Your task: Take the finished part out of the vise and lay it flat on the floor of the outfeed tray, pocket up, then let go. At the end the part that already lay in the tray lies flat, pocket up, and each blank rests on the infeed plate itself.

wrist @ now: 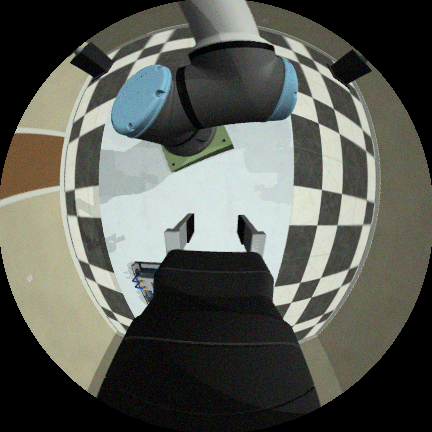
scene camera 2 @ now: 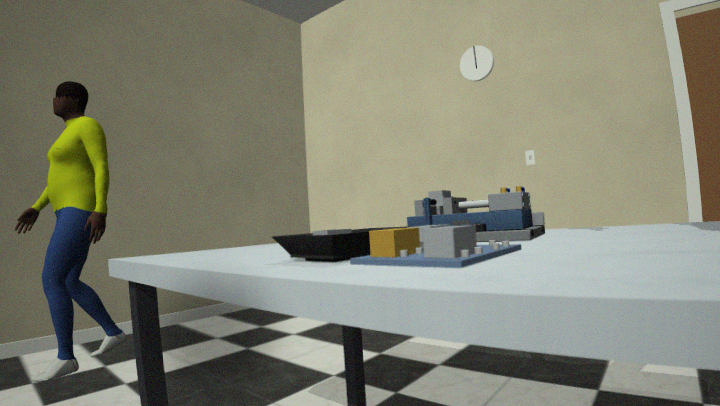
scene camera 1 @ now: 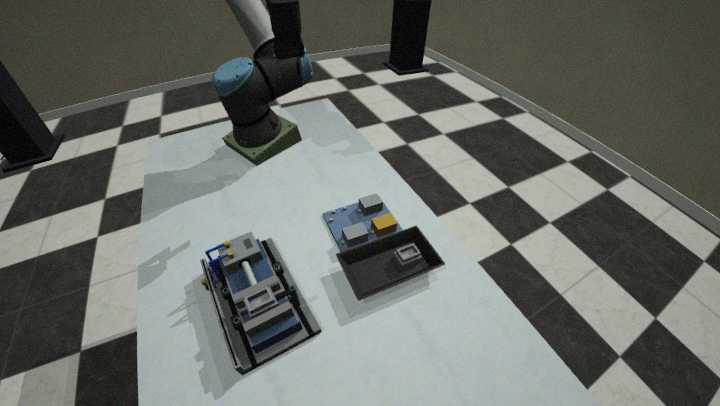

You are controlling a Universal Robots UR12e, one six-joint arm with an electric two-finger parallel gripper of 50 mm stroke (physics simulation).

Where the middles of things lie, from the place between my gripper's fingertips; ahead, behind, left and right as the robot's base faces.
The orange blank point(scene camera 2: 383, 243) is 380 mm ahead of my hand, 310 mm below it and 130 mm to the left of it.
